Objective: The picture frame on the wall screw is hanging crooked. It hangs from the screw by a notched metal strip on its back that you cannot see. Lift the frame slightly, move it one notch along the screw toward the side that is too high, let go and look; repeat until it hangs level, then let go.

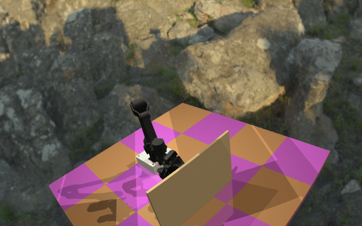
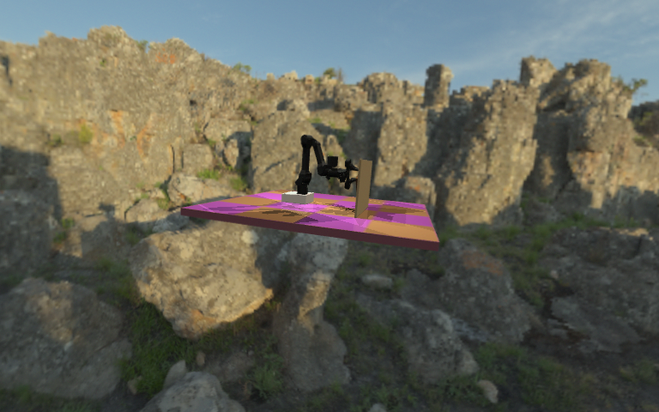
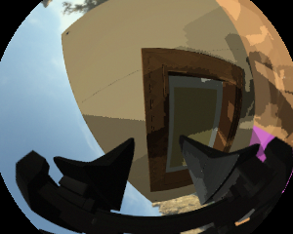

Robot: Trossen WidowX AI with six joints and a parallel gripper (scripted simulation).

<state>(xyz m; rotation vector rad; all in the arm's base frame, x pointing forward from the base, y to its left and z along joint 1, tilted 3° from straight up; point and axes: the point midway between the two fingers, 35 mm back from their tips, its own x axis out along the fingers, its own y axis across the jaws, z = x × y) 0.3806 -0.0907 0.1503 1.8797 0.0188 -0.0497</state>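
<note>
Right now my gripper tip is 1 cm short of the picture frame, 2 cm to the right of it and 5 cm above it. Also, from my gripper tip: wall panel (2 cm ahead, 7 cm below).
</note>
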